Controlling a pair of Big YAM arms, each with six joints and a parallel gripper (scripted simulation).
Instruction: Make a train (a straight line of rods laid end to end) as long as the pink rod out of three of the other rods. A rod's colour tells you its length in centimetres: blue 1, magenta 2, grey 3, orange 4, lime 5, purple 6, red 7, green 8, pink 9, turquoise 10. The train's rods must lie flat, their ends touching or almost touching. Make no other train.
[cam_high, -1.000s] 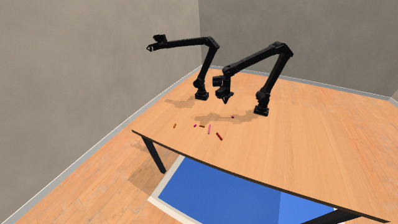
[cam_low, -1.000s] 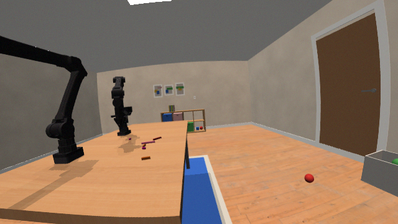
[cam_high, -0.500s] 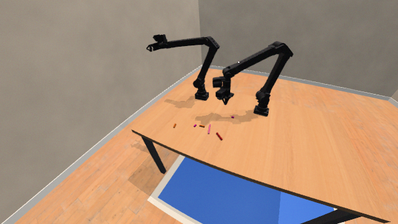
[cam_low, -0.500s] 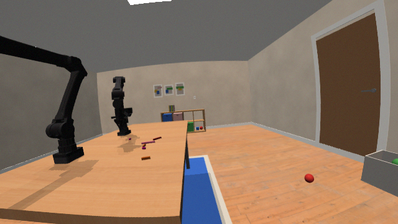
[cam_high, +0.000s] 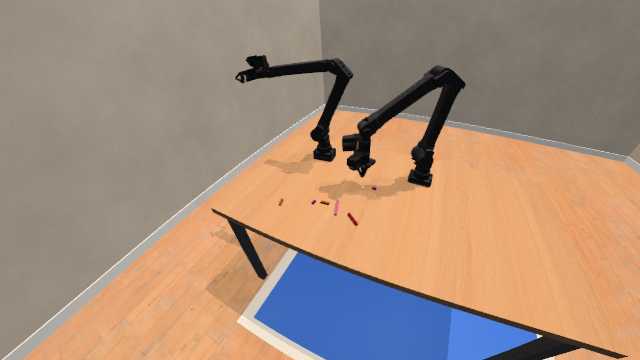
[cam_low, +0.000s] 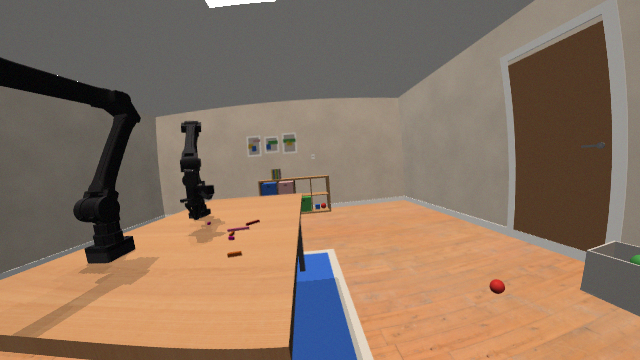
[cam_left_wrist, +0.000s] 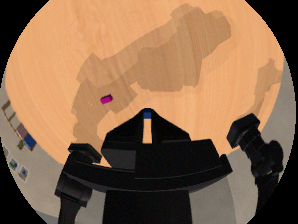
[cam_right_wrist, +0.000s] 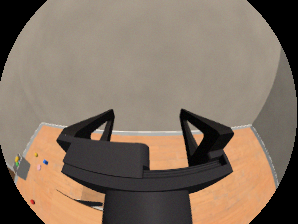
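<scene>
The pink rod is 21 cm ahead of my left hand, 4 cm to the right of it and 5 cm below it. Round my left hand: tiny blue rod right at my left hand; red rod 25 cm ahead, 5 cm to the left, 5 cm below.
</scene>
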